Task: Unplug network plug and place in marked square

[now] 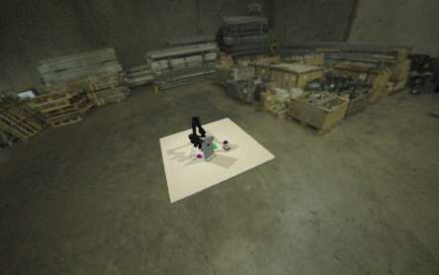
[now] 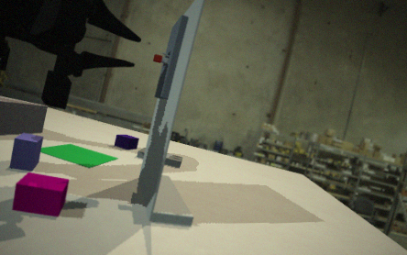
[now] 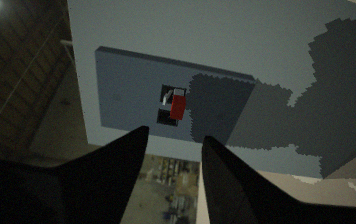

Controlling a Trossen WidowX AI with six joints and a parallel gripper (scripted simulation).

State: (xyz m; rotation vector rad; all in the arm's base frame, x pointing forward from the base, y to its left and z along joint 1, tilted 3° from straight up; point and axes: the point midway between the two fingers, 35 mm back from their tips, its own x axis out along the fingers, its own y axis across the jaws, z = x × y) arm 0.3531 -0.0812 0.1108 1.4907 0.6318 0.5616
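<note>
Right now my gripper tip is 4 cm short of the network plug and 2 cm to the right of it. The rest, counted from my gripper tip: magenta block (2 cm behind, 10 cm to the right, 18 cm below); then blue-violet block (13 cm behind, 2 cm to the right, 17 cm below); then grey upright panel (5 cm ahead, 3 cm to the left, 7 cm below).
</note>
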